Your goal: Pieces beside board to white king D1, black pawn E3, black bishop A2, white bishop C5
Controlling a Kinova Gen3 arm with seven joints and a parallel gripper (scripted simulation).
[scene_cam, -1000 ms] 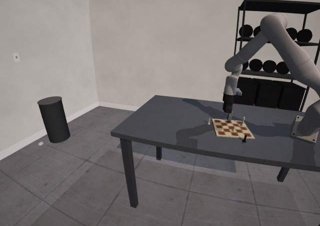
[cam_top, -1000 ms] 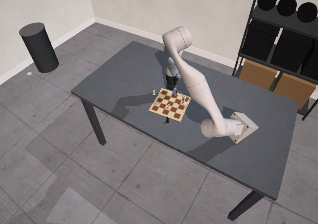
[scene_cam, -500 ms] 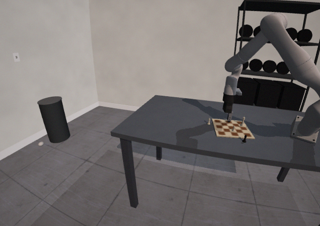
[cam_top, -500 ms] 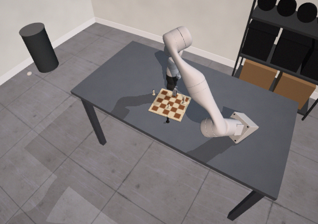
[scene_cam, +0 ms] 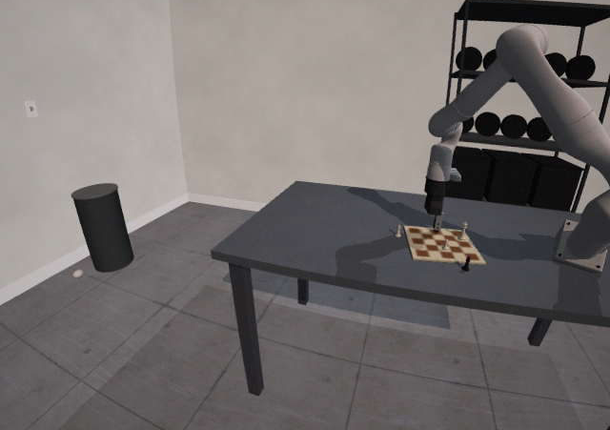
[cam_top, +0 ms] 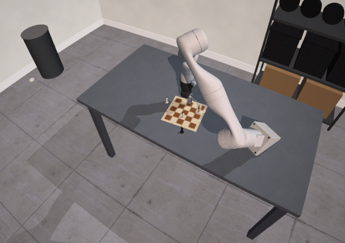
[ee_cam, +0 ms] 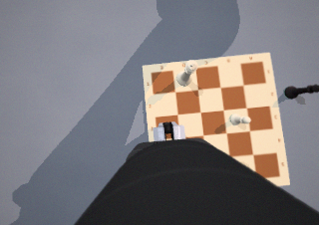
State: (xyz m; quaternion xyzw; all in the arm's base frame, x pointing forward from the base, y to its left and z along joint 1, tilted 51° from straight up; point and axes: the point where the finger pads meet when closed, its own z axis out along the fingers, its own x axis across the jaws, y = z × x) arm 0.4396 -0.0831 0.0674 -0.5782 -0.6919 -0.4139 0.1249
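The black pawn lies 10 mm below my hand. The rest, counted from my hand: chessboard 70 mm to the left, 30 mm below, 30 mm behind; then white bishop 120 mm ahead, 80 mm to the left, 10 mm below; then white king 90 mm behind, 10 mm to the left.
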